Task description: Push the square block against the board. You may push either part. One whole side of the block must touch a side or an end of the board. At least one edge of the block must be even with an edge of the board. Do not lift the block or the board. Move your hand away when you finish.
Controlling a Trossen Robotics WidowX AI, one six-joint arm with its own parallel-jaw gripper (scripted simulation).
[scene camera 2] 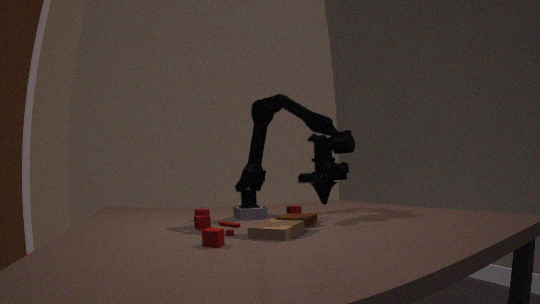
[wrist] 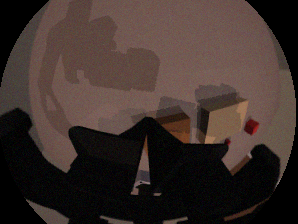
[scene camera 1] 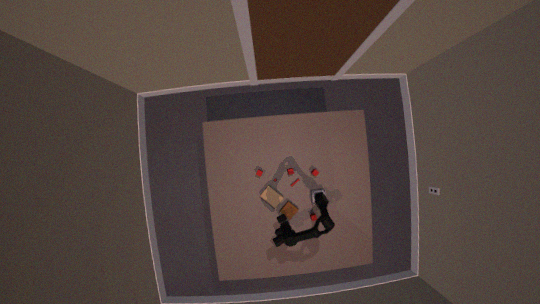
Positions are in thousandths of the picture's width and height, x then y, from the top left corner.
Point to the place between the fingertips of the gripper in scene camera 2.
601,673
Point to a brown square block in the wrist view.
At 602,560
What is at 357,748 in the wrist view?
The gripper.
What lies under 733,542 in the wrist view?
A light tan board.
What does the gripper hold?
Nothing.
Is the gripper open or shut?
Shut.
